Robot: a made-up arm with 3 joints. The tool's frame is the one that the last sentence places.
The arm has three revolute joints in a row. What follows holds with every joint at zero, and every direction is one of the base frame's. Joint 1 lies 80.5 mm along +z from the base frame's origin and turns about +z. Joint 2 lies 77 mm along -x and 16.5 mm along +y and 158.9 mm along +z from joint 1 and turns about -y. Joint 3 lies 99 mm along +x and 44.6 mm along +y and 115.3 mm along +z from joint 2 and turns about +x. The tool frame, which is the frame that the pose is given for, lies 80.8 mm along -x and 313.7 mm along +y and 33.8 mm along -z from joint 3; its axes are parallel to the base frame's.
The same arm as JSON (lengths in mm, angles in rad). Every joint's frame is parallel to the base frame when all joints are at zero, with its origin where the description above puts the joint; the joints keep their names.
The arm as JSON. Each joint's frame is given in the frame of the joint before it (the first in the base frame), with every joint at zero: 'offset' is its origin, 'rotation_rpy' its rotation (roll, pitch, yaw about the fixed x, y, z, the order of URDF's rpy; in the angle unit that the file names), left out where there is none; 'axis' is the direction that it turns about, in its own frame. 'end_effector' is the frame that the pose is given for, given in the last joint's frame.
{"length_unit": "mm", "angle_unit": "rad", "chain": [{"id": "joint 1", "offset": [0.0, 0.0, 80.5], "axis": [0.0, 0.0, 1.0]}, {"id": "joint 2", "offset": [-77.0, 16.5, 158.9], "axis": [0.0, -1.0, 0.0]}, {"id": "joint 3", "offset": [99.0, 44.6, 115.3], "axis": [1.0, 0.0, 0.0]}], "end_effector": {"offset": [-80.8, 313.7, -33.8]}}
